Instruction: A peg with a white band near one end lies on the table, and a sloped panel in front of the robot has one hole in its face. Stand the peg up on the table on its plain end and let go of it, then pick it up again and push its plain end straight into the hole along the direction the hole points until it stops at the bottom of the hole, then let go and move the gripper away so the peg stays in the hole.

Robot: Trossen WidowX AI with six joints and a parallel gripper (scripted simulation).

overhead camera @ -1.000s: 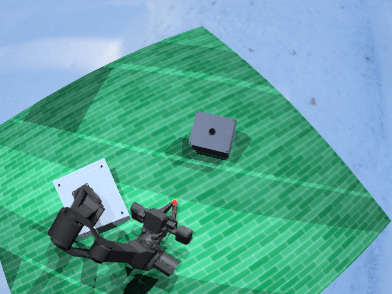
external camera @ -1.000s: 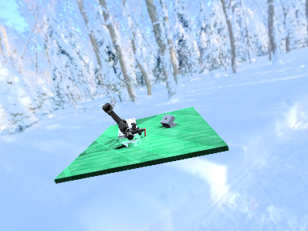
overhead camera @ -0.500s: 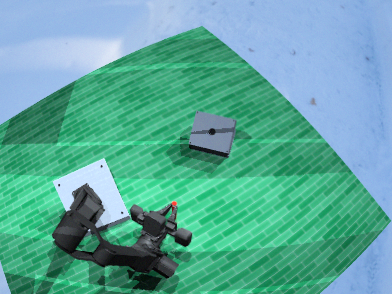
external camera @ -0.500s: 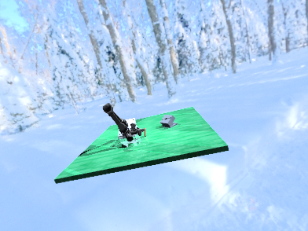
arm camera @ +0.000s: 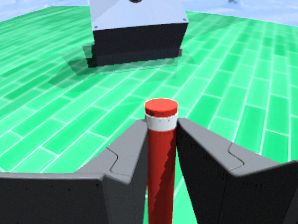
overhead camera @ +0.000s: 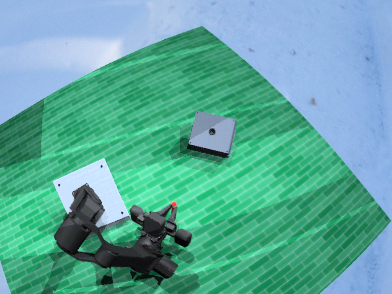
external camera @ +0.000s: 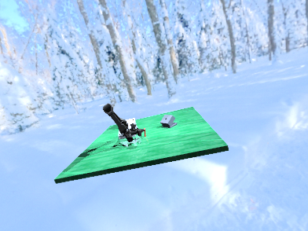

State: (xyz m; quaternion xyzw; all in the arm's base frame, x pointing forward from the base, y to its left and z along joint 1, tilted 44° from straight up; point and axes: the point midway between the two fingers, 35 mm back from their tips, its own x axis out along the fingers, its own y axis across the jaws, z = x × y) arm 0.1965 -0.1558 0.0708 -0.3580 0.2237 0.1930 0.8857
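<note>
Right now the red peg is 10 mm below my gripper tip. Round my gripper tip: grey sloped panel 240 mm ahead, 160 mm to the left.
</note>
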